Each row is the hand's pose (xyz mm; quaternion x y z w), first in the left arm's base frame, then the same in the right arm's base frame.
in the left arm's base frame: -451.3 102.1 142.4 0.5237 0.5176 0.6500 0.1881
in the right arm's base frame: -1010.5 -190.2 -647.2 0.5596 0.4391 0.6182 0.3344
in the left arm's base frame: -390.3 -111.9 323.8 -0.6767 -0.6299 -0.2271 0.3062
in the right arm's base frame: -1037.6 -396.1 -449.0 -0.7672 -0.5352 -0.2849 0.2094
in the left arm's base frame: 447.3 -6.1 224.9 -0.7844 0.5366 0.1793 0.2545
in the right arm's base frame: -204.9 -566.9 -459.9 -0.7044 0.6481 0.0771 0.2789
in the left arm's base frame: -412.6 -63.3 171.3 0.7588 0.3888 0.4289 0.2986
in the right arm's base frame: -1029.6 -356.3 -605.4 0.7778 0.2610 0.3991 0.4095
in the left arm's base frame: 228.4 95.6 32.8 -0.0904 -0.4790 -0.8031 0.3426
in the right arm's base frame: -361.9 -418.6 -680.2 -0.1376 -0.5030 -0.8339 0.1810
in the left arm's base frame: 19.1 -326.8 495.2 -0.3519 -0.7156 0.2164 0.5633
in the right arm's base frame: -735.4 -712.9 -222.0 -0.4925 -0.6691 0.1301 0.5411
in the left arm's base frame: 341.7 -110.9 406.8 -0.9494 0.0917 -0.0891 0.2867
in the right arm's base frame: -354.1 -617.3 -285.5 -0.9261 0.2254 -0.1851 0.2392
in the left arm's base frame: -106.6 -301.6 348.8 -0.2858 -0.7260 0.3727 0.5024
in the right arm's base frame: -832.9 -662.3 -382.6 -0.4348 -0.6814 0.2975 0.5081
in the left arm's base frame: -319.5 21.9 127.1 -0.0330 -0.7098 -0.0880 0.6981
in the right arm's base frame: -910.6 -308.6 -643.5 -0.1668 -0.7323 -0.1755 0.6365
